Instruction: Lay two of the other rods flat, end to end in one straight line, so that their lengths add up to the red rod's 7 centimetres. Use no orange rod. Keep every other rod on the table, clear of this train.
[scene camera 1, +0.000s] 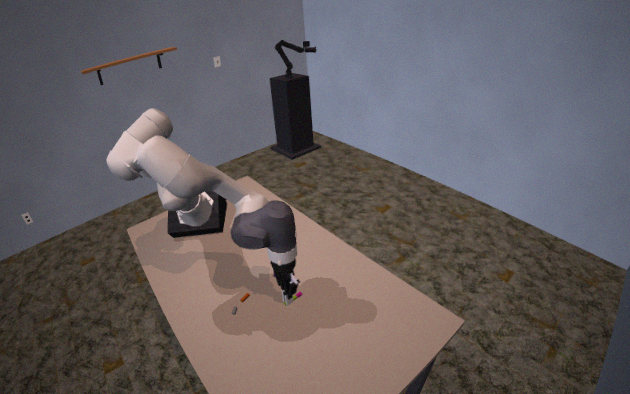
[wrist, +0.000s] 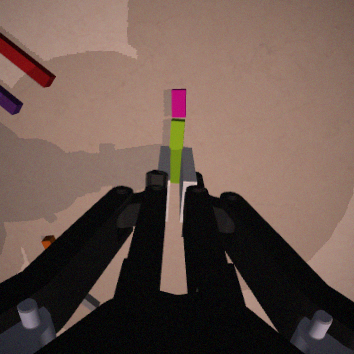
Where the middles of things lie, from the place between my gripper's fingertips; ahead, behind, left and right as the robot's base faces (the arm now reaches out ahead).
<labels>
Now: hand 10 mm to the right of the lime green rod (wrist: 177, 124).
</labels>
